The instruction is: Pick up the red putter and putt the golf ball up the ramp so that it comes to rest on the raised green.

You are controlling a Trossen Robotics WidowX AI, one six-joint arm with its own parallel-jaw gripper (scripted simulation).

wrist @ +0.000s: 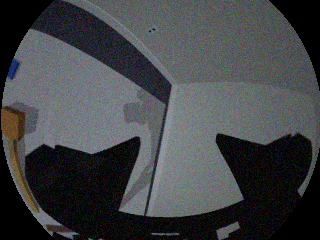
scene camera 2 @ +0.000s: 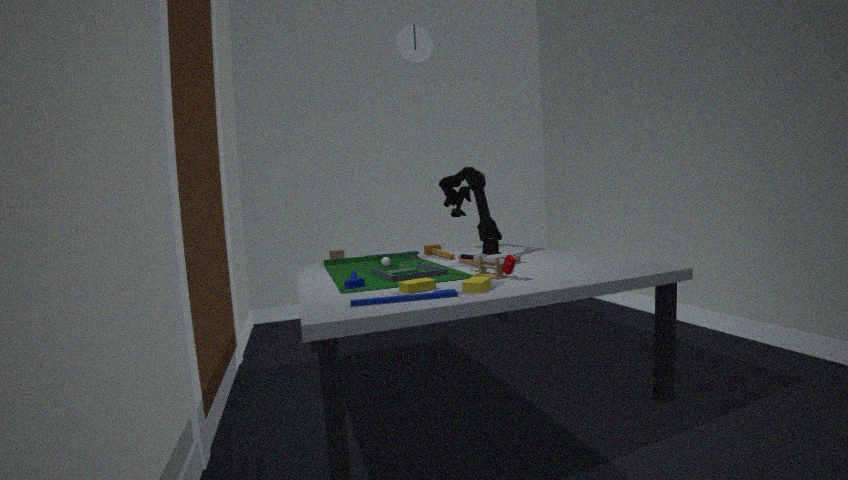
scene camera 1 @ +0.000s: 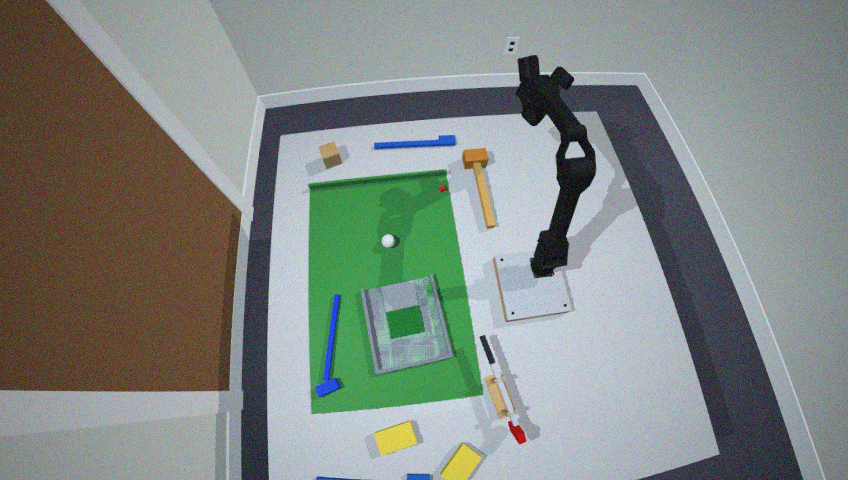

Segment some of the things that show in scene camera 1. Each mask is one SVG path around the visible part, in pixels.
A blue putter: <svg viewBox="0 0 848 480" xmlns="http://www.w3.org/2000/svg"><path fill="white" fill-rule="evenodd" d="M340 294L335 294L331 314L331 326L323 381L327 382L315 386L319 397L340 388L337 378L334 377L330 380Z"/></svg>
A wooden mallet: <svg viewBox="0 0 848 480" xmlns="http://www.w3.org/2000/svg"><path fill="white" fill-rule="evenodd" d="M463 150L462 162L465 170L473 169L487 229L494 228L495 222L482 168L486 167L489 161L487 149Z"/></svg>
